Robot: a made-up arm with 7 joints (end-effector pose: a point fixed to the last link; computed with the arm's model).
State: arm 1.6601 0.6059 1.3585 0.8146 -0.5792 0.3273 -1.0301
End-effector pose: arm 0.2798 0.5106 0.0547 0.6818 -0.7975 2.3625
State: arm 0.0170 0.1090 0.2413 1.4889 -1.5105 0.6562 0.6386
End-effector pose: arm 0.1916 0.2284 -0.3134 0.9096 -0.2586 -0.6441
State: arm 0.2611 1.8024 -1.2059 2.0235 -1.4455 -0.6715 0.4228
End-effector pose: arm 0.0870 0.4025 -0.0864 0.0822 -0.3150 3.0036
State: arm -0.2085 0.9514 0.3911 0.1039 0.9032 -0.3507 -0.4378
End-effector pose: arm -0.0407 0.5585 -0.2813 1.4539 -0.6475 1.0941
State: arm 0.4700 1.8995 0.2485 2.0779 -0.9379 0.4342 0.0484
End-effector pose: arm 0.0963 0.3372 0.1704 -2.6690 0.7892 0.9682
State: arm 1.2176 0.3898 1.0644 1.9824 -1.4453 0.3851 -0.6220
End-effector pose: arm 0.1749 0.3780 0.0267 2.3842 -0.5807 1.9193
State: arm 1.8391 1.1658 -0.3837 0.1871 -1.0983 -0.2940 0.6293
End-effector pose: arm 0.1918 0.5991 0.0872 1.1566 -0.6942 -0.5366
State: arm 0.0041 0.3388 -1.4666 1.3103 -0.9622 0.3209 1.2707
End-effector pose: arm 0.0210 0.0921 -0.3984 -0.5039 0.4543 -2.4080
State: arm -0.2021 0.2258 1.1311 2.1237 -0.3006 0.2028 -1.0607
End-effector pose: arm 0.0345 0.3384 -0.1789 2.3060 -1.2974 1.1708
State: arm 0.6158 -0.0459 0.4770 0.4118 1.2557 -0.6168 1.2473
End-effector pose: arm 0.3361 0.1608 -0.3566 -0.8497 -2.2700 0.8389
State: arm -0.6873 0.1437 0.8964 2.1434 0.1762 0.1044 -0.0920
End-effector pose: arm -0.0383 0.3019 -0.2058 0.9220 -1.3977 0.2453
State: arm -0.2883 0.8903 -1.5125 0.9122 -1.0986 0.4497 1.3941
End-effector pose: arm -0.1012 0.3829 -0.3724 -0.2165 1.8440 -1.8806
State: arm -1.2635 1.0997 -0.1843 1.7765 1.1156 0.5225 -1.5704
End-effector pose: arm -0.0895 0.3713 -0.2226 1.3005 0.1600 -0.2744
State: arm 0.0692 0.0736 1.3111 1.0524 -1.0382 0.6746 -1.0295
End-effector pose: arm 0.0698 0.3384 -0.3863 1.8755 0.4569 0.5128
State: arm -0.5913 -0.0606 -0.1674 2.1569 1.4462 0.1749 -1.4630
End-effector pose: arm 0.0201 0.1088 -0.2536 -0.1122 -0.0620 1.2899
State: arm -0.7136 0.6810 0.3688 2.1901 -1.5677 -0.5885 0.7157
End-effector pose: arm 0.0340 0.3151 -0.1840 0.8826 -0.1852 -2.4388
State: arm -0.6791 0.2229 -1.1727 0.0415 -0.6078 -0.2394 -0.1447
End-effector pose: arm -0.3049 0.2511 -0.3827 -0.5572 0.3426 -1.6941
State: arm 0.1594 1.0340 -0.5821 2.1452 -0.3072 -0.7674 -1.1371
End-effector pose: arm 0.1618 0.2770 -0.1566 -0.0426 -2.8804 -0.2827
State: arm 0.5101 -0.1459 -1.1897 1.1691 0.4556 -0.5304 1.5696
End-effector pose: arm 0.2308 -0.0706 -0.2777 2.0201 0.9929 2.1688
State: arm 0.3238 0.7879 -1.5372 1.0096 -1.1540 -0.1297 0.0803
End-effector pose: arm 0.1340 0.3236 -0.3820 0.2152 -0.3310 -2.7338
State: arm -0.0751 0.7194 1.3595 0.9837 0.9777 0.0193 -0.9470
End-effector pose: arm 0.0179 0.5386 -0.2104 0.9725 -1.0081 2.3818
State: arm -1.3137 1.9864 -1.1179 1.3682 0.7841 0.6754 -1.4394
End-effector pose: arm 0.0063 0.5331 -0.0836 1.4180 0.5044 -2.1412
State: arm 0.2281 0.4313 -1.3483 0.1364 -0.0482 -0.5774 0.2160
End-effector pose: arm 0.1104 0.3329 -0.4501 -0.1501 -0.3248 -1.4774
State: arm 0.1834 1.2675 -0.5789 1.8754 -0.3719 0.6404 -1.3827
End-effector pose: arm 0.1822 0.3564 -0.1397 2.1923 -1.8247 -0.5275
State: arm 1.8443 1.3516 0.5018 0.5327 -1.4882 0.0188 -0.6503
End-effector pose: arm 0.0318 0.6201 0.0979 2.4885 -0.5557 1.0753
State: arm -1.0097 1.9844 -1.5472 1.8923 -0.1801 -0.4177 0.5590
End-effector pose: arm -0.0551 0.4472 -0.0397 -1.5416 0.9210 -1.2988
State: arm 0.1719 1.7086 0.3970 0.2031 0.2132 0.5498 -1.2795
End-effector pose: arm 0.0211 0.6372 0.0879 2.5880 0.2361 1.1381
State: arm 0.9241 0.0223 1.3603 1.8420 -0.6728 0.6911 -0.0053
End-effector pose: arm 0.2246 0.3346 -0.1210 0.7945 -1.1616 1.5247
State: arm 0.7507 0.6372 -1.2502 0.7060 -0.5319 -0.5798 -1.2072
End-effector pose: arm 0.3259 0.3227 -0.2917 0.9494 -2.1588 -1.0836
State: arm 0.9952 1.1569 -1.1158 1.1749 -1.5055 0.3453 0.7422
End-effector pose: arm 0.2938 0.4333 -0.0977 1.7202 0.4590 -1.5543
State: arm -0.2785 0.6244 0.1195 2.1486 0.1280 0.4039 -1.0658
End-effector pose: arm 0.1117 0.2818 -0.1913 1.1787 -1.5918 0.3722
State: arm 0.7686 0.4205 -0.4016 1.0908 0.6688 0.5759 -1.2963
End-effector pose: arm 0.3836 0.2487 -0.1707 0.9852 -1.0092 0.6621
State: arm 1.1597 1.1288 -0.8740 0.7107 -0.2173 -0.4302 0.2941
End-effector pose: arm 0.2898 0.5166 -0.0385 1.0356 -1.1013 -1.1805
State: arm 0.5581 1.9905 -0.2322 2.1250 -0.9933 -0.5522 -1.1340
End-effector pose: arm 0.1087 0.3517 0.1265 -0.8798 1.4370 1.5696
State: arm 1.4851 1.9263 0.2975 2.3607 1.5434 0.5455 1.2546
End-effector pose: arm -0.0853 0.2943 0.1373 0.3464 -1.3025 -2.0154
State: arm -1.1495 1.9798 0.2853 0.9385 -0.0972 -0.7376 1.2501
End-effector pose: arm 0.2505 0.5171 -0.0510 -0.2740 0.7395 -1.9431
